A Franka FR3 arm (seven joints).
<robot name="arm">
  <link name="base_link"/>
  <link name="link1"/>
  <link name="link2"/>
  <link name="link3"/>
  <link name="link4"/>
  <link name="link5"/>
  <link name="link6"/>
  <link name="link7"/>
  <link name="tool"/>
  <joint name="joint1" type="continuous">
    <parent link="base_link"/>
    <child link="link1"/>
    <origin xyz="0 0 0.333" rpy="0 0 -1.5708"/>
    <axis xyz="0 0 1"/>
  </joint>
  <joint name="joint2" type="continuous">
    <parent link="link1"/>
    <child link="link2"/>
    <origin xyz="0 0 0" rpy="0 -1.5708 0"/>
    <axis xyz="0 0 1"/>
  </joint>
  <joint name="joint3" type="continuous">
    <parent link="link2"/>
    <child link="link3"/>
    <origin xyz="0.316 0 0" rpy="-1.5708 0 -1.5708"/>
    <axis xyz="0 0 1"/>
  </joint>
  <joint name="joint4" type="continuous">
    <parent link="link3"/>
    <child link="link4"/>
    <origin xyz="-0.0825 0 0" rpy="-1.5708 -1.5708 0"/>
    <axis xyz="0 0 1"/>
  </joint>
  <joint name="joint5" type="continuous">
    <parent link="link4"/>
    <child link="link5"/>
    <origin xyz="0.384 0.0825 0" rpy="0 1.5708 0"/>
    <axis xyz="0 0 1"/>
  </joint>
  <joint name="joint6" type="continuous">
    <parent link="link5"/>
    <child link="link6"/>
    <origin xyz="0 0 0" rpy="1.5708 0 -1.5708"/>
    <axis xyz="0 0 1"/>
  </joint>
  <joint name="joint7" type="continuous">
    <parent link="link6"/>
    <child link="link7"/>
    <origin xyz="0.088 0 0" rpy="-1.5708 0 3.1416"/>
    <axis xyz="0 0 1"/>
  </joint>
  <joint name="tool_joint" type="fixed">
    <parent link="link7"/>
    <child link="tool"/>
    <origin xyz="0 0 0.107" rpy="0 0 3.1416"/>
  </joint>
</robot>
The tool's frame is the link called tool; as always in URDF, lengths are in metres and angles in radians. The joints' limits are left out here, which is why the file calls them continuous.
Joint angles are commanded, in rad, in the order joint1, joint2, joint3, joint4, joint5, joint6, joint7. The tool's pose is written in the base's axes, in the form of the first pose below.
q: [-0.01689, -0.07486, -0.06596, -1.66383, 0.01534, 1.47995, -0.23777]
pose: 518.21 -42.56 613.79 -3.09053 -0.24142 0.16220
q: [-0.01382, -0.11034, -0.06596, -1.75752, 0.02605, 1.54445, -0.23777]
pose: 511.47 -39.73 593.59 -3.07923 -0.24391 0.14904
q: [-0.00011, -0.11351, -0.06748, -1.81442, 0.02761, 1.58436, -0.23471]
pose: 511.58 -33.31 571.71 -3.07397 -0.25572 0.17014
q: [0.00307, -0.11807, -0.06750, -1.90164, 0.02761, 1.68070, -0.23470]
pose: 513.09 -31.84 540.51 -3.07712 -0.25706 0.14953
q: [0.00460, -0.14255, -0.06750, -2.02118, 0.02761, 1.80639, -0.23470]
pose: 506.89 -30.94 506.60 -3.08280 -0.25553 0.10281
